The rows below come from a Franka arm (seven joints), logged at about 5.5 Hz.
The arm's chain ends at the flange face. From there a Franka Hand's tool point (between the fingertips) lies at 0.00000 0.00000 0.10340 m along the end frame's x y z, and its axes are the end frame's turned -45 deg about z.
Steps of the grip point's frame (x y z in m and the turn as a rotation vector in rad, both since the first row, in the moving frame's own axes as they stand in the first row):
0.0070 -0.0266 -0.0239 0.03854 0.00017 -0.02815
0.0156 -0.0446 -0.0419 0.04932 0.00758 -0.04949
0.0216 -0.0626 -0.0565 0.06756 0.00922 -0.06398
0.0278 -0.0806 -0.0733 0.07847 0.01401 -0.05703
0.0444 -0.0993 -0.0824 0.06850 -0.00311 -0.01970
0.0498 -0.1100 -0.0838 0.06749 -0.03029 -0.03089
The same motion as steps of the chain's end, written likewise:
-0.0110 -0.0210 -0.0238 0.02737 -0.02713 -0.02815
-0.0174 -0.0385 -0.0418 0.04023 -0.02951 -0.04949
-0.0246 -0.0541 -0.0563 0.05429 -0.04125 -0.06398
-0.0324 -0.0700 -0.0730 0.06539 -0.04558 -0.05703
-0.0335 -0.0969 -0.0822 0.04624 -0.05064 -0.01970
-0.0354 -0.1104 -0.0835 0.02630 -0.06914 -0.03089

